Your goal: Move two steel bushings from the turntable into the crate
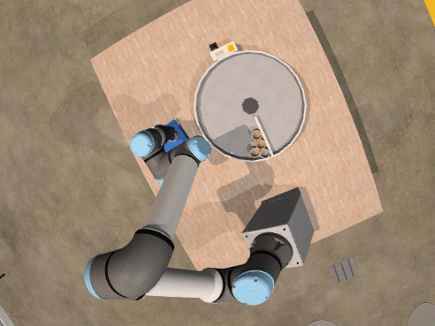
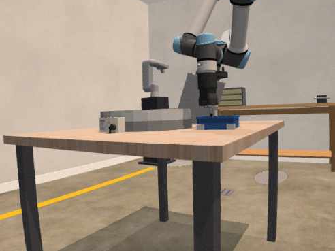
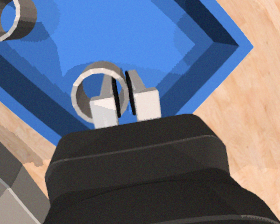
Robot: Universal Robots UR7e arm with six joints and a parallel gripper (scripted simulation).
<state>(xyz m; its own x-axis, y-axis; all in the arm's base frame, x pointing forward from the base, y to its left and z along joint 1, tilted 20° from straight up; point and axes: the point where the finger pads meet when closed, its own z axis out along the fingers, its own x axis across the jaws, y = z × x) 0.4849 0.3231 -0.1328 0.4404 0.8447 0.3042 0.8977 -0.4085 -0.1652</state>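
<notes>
Right now my hand is 50 mm past the blue crate and 20 mm above it. Also, from my hand: grey turntable: 350 mm to the right, 10 mm above.
</notes>
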